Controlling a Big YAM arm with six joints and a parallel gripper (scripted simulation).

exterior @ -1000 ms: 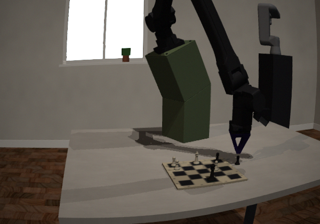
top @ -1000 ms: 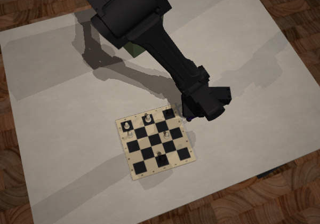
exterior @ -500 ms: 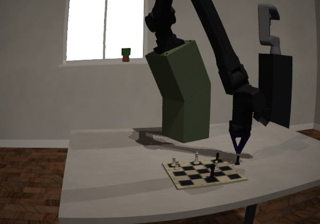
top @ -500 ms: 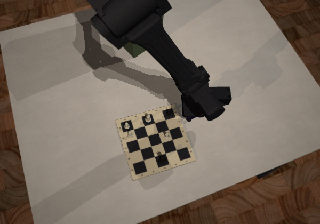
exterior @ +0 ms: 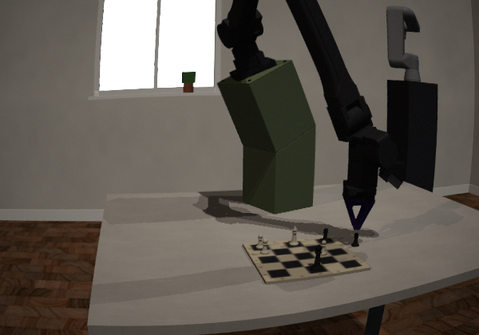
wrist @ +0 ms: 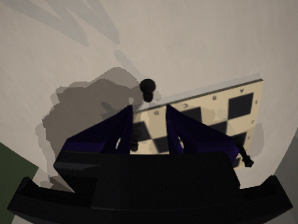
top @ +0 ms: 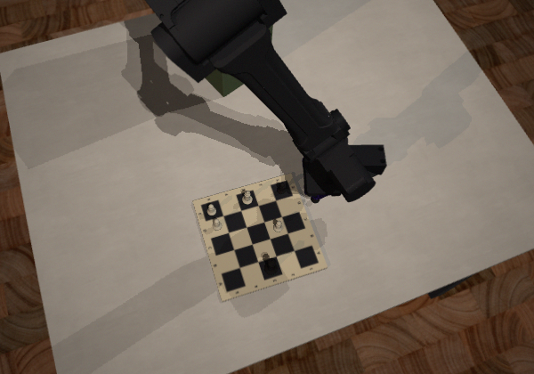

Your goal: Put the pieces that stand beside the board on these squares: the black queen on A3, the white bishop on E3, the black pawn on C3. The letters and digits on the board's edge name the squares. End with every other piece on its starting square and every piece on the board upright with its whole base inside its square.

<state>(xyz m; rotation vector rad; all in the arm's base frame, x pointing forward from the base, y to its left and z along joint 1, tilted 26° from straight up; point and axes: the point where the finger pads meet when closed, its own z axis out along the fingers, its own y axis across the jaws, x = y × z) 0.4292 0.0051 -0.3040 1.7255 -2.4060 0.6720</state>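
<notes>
Right now my hand is 140 mm to the left of the chessboard, 50 mm above it and 30 mm short of it. From my hand the other things lie so: black queen (140 mm to the right, 110 mm ahead, 20 mm below); white bishop (130 mm to the right, 50 mm behind, 30 mm below).
</notes>
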